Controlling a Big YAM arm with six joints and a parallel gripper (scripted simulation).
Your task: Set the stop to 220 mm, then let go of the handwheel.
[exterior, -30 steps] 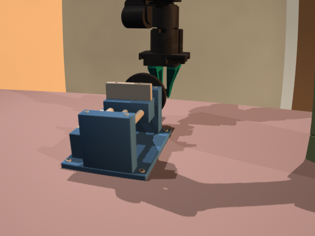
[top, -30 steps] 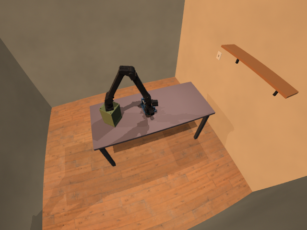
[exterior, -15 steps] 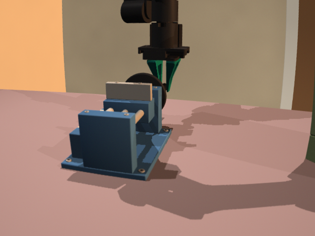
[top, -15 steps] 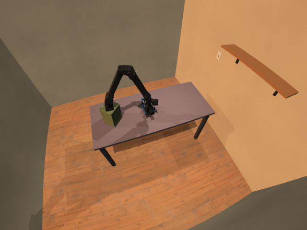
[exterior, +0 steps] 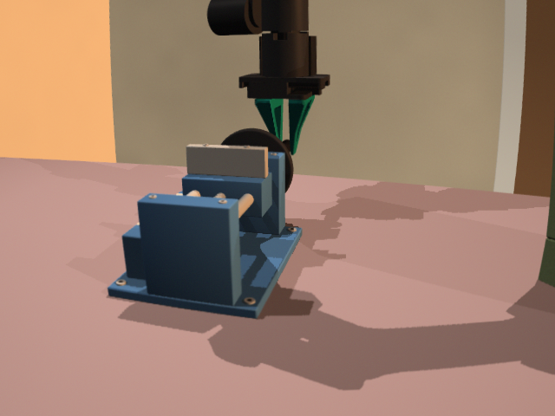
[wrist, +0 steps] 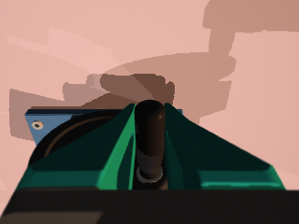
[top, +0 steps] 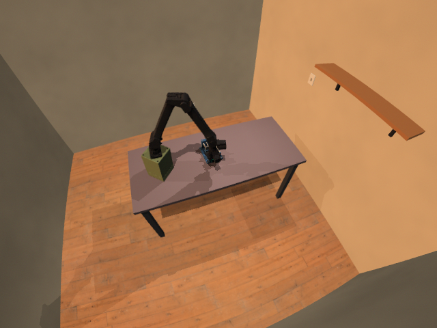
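The grey stop plate lies 3 cm ahead of my hand and 14 cm to the left of it. The rest, counted from my hand: black crank handle: 1 cm to the left.
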